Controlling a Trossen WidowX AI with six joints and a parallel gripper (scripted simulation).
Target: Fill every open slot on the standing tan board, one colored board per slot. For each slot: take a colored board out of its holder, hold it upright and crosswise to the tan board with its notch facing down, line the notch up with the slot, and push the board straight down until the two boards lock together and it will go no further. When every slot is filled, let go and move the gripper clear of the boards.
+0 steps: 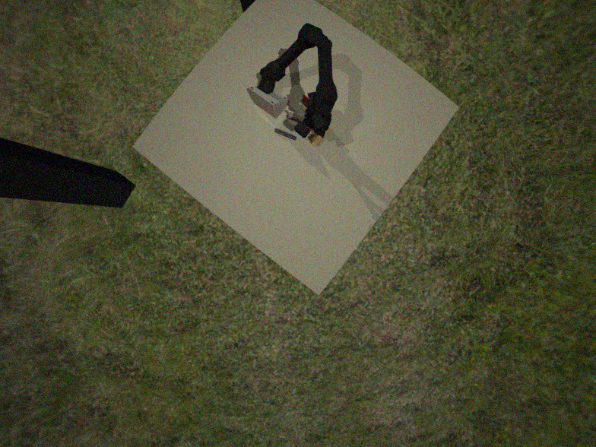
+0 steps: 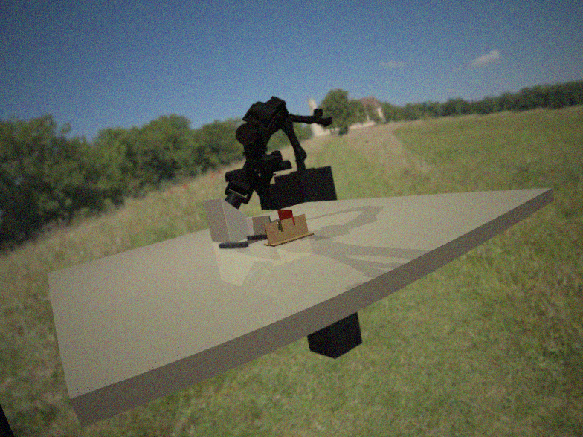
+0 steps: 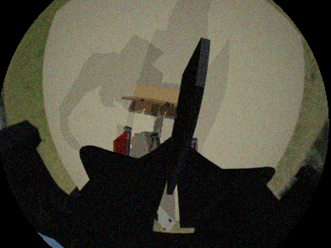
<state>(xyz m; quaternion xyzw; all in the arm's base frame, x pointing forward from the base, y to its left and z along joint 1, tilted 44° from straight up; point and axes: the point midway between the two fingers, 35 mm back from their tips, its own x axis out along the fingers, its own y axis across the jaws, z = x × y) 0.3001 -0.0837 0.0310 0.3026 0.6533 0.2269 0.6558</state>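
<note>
Right now my gripper tip is 100 mm above the tan board, 40 mm short of it and 30 mm to the right of it. The rest, counted from my gripper tip: dark board 30 mm ahead; then red board 120 mm to the left, 90 mm below, 90 mm behind.
</note>
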